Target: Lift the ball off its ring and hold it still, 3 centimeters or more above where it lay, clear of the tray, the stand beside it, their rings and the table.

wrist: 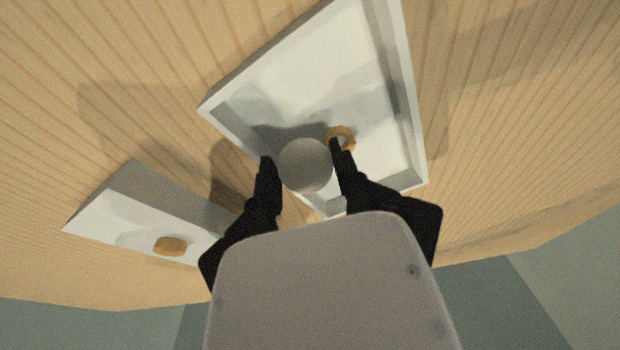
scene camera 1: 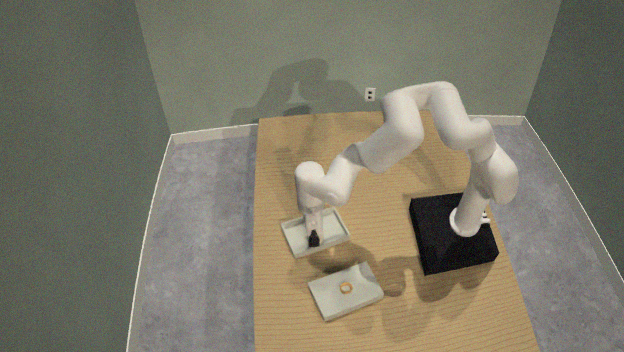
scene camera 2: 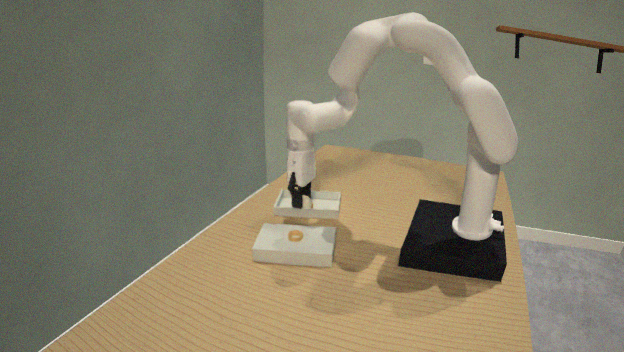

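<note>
A grey ball is between the black fingers of my gripper, with a fingertip against each side, so the gripper is shut on it. The ball is low over the pale tray. The tray's orange ring shows beside the ball in the wrist view, partly behind the right fingertip. The ball has its centre to the left of that ring; I cannot tell whether it touches the tray floor or the ring. In scene camera 1 the ball is hidden by the gripper.
The pale stand is beside the tray, with an empty orange ring on top. The arm's black base block is at the right on the wooden table.
</note>
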